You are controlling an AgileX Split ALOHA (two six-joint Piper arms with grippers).
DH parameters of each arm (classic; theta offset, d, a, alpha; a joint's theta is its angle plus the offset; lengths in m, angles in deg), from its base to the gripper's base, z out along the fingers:
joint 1: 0 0.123 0 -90
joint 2: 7.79 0 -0.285 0
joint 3: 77.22 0 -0.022 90
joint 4: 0 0.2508 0 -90
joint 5: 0 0 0.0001 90
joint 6: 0 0.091 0 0
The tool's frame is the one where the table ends.
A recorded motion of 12 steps. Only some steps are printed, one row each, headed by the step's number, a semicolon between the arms.
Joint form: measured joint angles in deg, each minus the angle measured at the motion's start. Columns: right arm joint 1, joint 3, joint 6, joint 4, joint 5, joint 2; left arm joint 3, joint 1, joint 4, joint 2, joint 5, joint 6.
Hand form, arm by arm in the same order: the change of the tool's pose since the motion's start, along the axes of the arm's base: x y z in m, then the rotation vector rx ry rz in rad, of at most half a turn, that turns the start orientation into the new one. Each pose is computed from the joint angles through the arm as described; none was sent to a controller.
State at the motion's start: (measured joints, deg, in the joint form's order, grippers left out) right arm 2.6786 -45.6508 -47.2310 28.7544 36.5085 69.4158; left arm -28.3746 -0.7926 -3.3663 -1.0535 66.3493 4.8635
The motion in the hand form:
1: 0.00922 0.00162 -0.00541 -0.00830 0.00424 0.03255; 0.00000 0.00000 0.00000 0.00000 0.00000 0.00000
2: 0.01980 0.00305 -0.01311 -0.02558 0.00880 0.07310; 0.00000 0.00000 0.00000 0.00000 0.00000 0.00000
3: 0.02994 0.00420 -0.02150 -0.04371 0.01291 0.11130; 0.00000 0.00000 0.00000 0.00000 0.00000 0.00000
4: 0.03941 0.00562 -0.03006 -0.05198 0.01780 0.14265; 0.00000 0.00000 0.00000 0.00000 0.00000 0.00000
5: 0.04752 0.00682 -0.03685 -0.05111 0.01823 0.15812; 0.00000 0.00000 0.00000 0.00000 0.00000 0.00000
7: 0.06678 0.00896 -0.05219 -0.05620 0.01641 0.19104; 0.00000 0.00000 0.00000 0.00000 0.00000 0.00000
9: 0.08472 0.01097 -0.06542 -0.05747 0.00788 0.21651; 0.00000 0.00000 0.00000 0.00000 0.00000 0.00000
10: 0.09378 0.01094 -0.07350 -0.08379 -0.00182 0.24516; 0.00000 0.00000 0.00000 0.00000 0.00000 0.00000
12: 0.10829 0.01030 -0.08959 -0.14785 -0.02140 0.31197; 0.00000 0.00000 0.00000 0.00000 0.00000 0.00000
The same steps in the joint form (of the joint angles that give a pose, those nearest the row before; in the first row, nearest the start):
1: 0.00 -0.79 -3.60 1.84 -0.51 2.55; 0.00 0.00 0.00 0.00 0.00 0.00
2: 0.00 -1.62 -7.93 3.60 -1.18 5.58; 0.00 0.00 0.00 0.00 0.00 0.00
3: 0.00 -2.40 -12.09 5.18 -1.92 8.55; 0.00 0.00 0.00 0.00 0.00 0.00
4: 0.00 -3.12 -15.99 7.20 -2.61 11.41; 0.00 0.00 0.00 0.00 0.00 0.00
5: 0.00 -3.76 -18.95 9.30 -3.43 13.73; 0.00 0.00 0.00 0.00 0.00 0.00
7: 0.00 -5.73 -25.30 13.48 -5.13 19.12; 0.00 0.00 0.00 0.00 0.00 0.00
9: 0.00 -7.98 -31.13 17.65 -6.45 23.94; 0.00 0.00 0.00 0.00 0.00 0.00
10: 0.00 -9.16 -34.68 18.59 -7.39 26.45; 0.00 0.00 0.00 0.00 0.00 0.00
12: 0.00 -11.06 -41.79 19.66 -9.19 30.82; 0.00 0.00 0.00 0.00 0.00 0.00

